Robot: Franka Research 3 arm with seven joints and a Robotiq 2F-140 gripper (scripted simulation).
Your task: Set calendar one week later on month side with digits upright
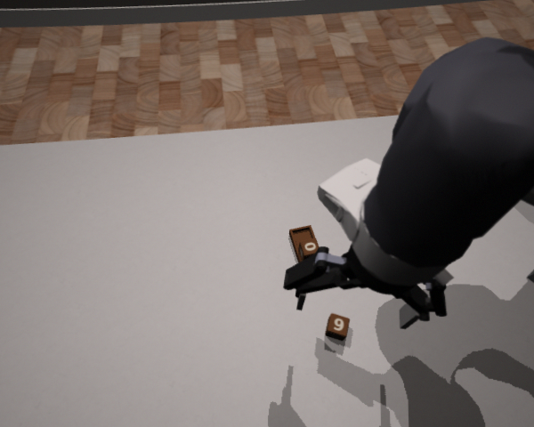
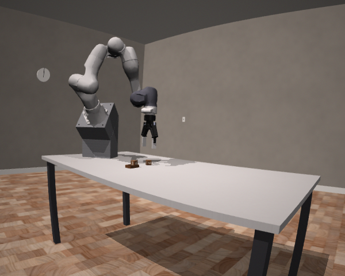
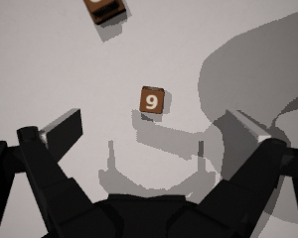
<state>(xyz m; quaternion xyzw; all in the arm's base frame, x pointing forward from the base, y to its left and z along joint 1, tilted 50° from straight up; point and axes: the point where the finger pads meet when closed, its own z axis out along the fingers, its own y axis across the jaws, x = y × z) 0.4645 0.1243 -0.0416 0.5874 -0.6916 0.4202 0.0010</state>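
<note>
Now: the cube 110 mm below my hand.
</note>
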